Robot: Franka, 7 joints.
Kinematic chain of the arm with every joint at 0, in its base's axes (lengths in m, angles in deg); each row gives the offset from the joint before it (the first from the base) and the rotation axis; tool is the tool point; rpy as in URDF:
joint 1: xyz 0 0 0.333 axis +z
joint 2: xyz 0 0 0 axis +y
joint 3: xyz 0 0 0.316 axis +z
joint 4: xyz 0.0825 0 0 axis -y
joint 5: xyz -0.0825 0 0.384 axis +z
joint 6: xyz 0 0 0 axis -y
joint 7: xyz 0.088 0 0 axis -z
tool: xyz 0 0 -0.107 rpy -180 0 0
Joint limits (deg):
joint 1: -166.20..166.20
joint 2: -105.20..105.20
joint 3: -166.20..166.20
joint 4: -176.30..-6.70
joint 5: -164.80..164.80
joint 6: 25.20..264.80
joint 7: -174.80..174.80
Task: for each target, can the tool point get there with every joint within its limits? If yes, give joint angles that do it. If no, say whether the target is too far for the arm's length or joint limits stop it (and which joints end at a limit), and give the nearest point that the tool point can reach.
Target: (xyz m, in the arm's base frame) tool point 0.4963 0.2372 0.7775
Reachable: yes | joints 77.37 81.54 -134.35 -102.12 -12.58 192.21 45.57
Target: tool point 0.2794 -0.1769 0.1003
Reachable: yes | joints 48.64 51.08 -62.48 -160.65 -30.19 174.17 -93.41
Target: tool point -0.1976 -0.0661 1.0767
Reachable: yes | joints -1.44 -62.13 -7.45 -76.28 -75.22 141.81 112.28
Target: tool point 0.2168 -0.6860 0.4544
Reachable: yes | joints -67.60 72.29 24.14 -24.24 45.43 239.51 -74.87
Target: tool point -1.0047 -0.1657 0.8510
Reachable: no: too far | nearest point -0.7545 -0.1244 0.7220 | short by 0.285 m
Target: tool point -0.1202 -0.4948 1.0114
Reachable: yes | joints 100.08 -41.20 78.97 -26.97 67.53 166.08 91.42
